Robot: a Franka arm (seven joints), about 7 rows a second.
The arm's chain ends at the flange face. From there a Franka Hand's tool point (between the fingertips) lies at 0.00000 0.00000 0.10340 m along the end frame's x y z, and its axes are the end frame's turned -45 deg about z.
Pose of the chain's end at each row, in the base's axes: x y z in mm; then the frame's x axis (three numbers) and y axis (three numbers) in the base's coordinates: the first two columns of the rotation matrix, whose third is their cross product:
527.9, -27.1, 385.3, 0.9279, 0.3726, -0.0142, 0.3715, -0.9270, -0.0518
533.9, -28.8, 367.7, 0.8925, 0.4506, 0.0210, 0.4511, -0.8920, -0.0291
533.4, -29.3, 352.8, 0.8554, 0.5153, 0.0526, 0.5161, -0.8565, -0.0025
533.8, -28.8, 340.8, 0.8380, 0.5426, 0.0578, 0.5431, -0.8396, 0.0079
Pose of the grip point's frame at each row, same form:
524.5, -22.7, 282.0, 0.3934, 0.9190, 0.0266, 0.9188, -0.3920, -0.0467
534.5, -25.1, 264.4, 0.3121, 0.9494, 0.0354, 0.9501, -0.3121, -0.0057
537.9, -26.3, 249.5, 0.2399, 0.9700, 0.0390, 0.9698, -0.2413, 0.0354
539.3, -26.2, 237.6, 0.2085, 0.9774, 0.0353, 0.9766, -0.2100, 0.0465

